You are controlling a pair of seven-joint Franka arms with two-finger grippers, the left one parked.
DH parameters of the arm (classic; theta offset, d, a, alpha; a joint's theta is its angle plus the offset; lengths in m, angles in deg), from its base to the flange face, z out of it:
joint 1: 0 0.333 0 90
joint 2: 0 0 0 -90
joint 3: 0 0.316 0.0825 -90
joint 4: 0 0 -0.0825 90
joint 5: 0 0.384 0 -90
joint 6: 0 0 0.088 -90
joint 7: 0 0.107 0 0
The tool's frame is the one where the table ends.
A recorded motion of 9 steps. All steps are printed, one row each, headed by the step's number.
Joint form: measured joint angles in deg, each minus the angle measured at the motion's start. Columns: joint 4, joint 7, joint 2, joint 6, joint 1, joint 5, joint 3.
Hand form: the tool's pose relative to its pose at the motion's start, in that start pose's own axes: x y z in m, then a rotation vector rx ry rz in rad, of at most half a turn. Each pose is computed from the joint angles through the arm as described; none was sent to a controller.
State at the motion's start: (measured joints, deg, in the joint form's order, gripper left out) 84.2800 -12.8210 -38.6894 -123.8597 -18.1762 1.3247 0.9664
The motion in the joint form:
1: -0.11 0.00 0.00 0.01 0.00 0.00 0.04
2: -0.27 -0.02 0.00 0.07 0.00 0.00 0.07
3: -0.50 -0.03 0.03 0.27 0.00 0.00 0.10
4: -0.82 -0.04 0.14 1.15 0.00 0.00 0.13
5: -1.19 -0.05 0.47 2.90 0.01 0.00 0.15
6: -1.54 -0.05 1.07 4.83 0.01 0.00 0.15
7: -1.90 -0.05 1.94 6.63 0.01 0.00 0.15
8: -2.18 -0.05 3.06 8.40 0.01 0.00 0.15
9: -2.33 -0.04 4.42 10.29 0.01 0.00 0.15
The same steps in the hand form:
1: 0.0005 -0.0003 -0.0008 0.0001 0.0018 -0.0006
2: 0.0012 -0.0005 -0.0020 0.0001 0.0036 -0.0014
3: 0.0019 -0.0007 -0.0039 0.0002 0.0047 -0.0020
4: 0.0018 -0.0012 -0.0065 0.0023 -0.0029 -0.0028
5: 0.0006 -0.0020 -0.0109 0.0067 -0.0208 -0.0037
6: -0.0010 -0.0027 -0.0183 0.0105 -0.0374 -0.0042
7: -0.0024 -0.0034 -0.0294 0.0127 -0.0471 -0.0048
8: -0.0040 -0.0042 -0.0431 0.0141 -0.0535 -0.0056
9: -0.0067 -0.0054 -0.0584 0.0154 -0.0600 -0.0062

